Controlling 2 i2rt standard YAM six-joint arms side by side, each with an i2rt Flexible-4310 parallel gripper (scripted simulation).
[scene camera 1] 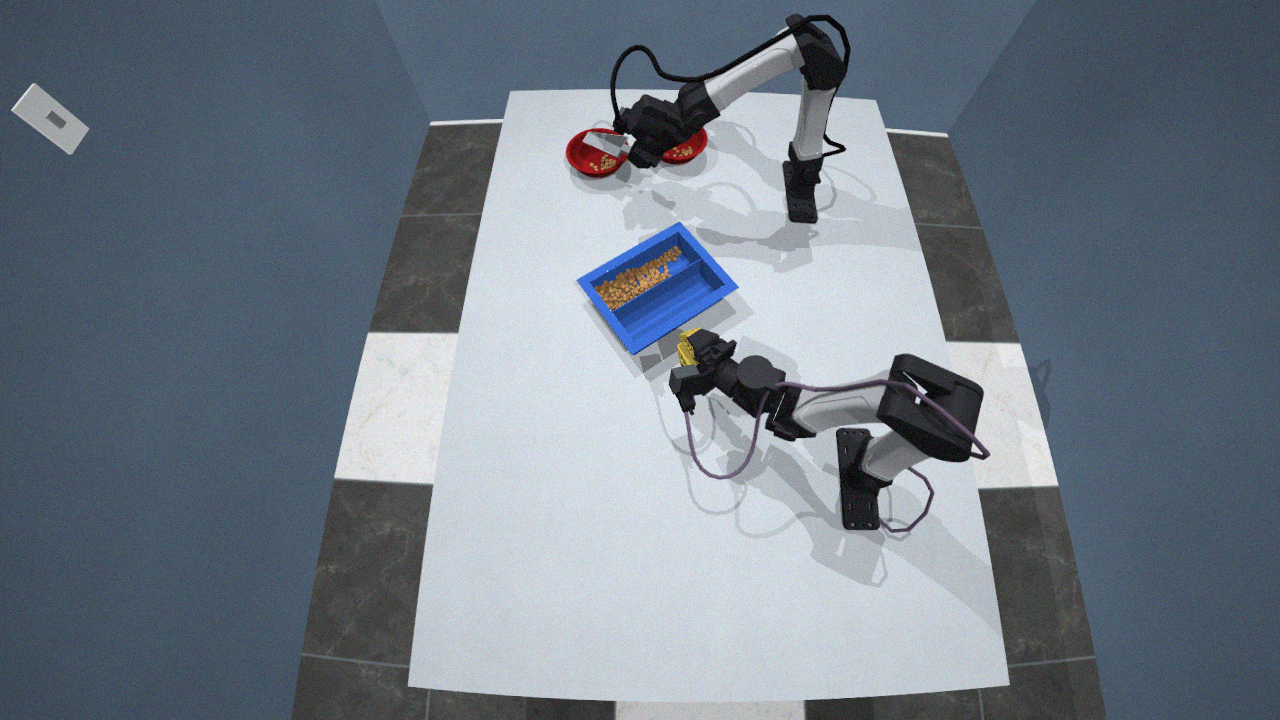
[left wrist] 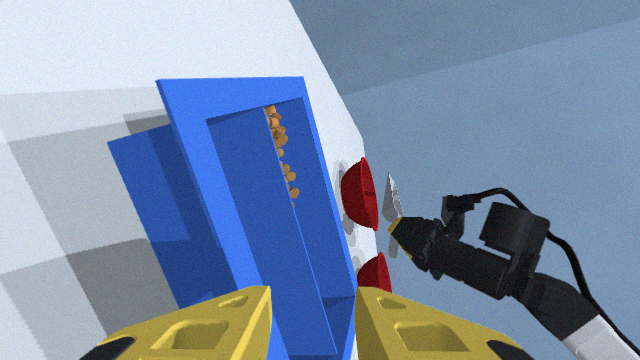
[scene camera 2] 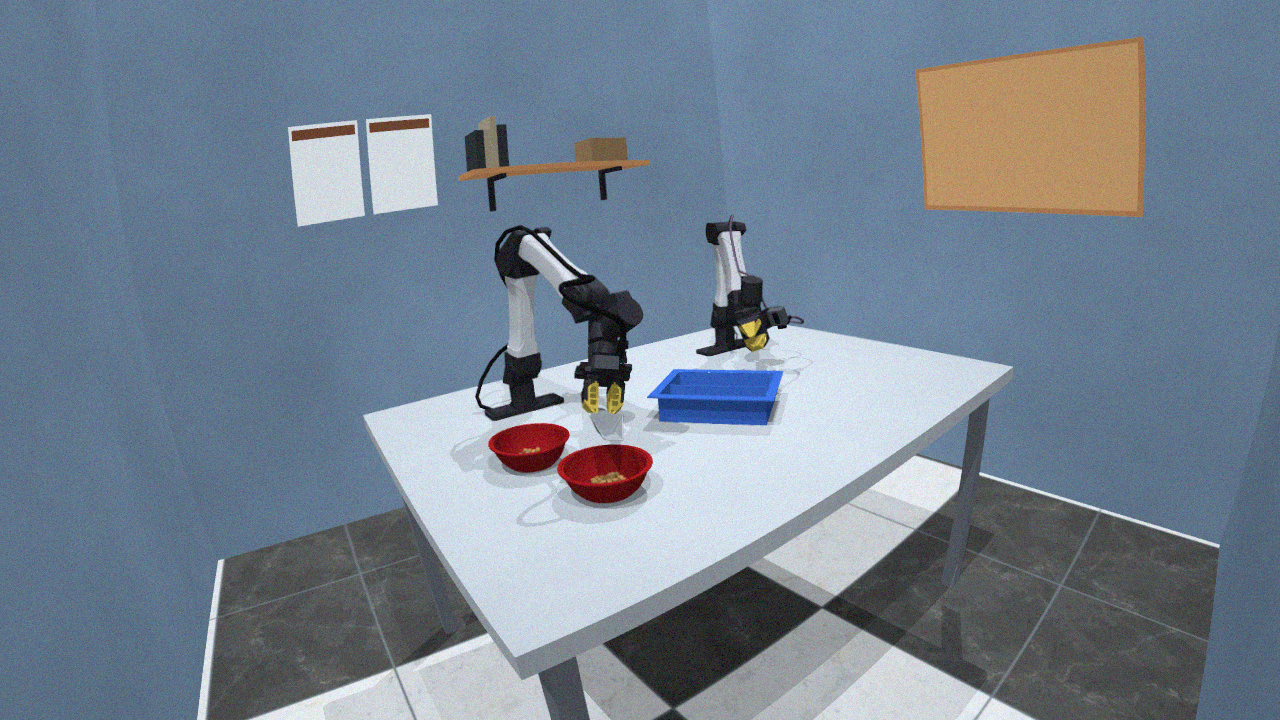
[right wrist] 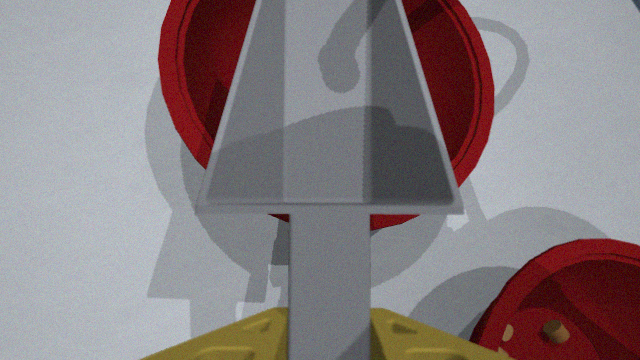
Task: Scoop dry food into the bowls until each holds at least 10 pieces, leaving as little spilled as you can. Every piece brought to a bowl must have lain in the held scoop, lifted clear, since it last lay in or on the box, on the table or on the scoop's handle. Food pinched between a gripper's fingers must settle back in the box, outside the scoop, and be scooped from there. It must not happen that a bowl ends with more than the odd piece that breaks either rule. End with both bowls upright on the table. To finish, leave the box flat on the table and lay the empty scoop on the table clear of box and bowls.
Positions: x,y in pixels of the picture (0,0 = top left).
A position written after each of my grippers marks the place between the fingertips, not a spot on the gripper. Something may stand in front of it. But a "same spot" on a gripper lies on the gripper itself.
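Labels:
My left gripper is visible in scene camera 1 (pixel 680 339), scene camera 2 and the left wrist view, but out of frame in the right wrist view. For my left gripper, (left wrist: pixel 244 317) and (scene camera 2: pixel 760 341) are the same spot. My right gripper appears in scene camera 1 (pixel 633 154), scene camera 2 (pixel 602 418), the left wrist view (pixel 391 230) and the right wrist view (pixel 328 323). A blue box can be seen in scene camera 1 (pixel 695 274), in scene camera 2 and in the left wrist view; in the right wrist view the box is out of frame. On the blue box, (scene camera 2: pixel 733 387) and (left wrist: pixel 290 209) are the same spot.

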